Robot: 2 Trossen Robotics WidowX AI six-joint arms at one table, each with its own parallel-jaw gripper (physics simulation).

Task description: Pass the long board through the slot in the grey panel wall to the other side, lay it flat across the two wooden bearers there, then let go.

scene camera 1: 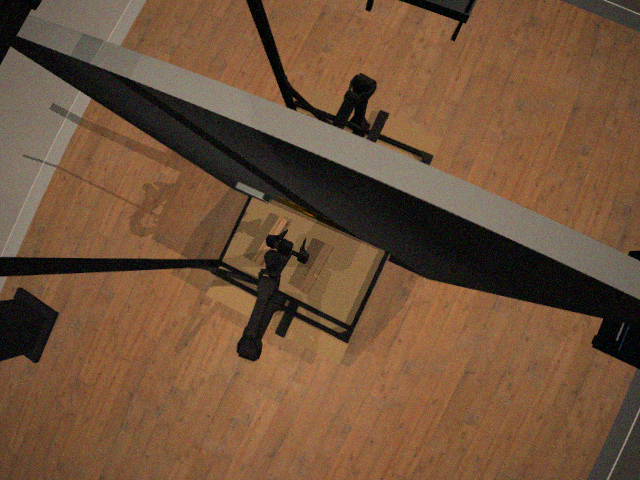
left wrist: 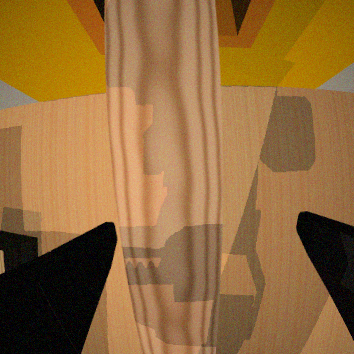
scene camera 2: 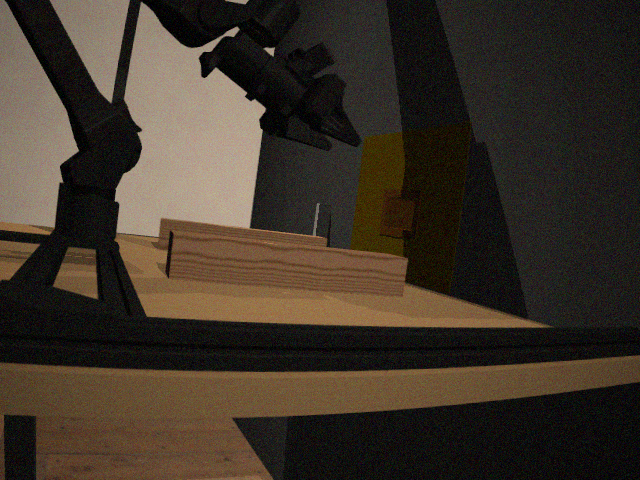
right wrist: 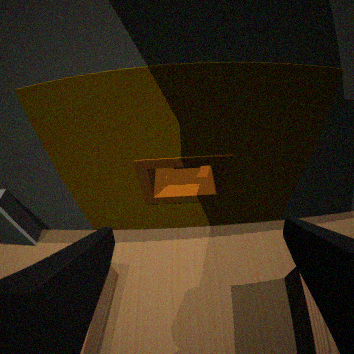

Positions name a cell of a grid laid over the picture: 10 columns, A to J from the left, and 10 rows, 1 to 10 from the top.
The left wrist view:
my left gripper: F7
slot: G1
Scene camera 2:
my right gripper: F4
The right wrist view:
my right gripper: F7
slot: E6
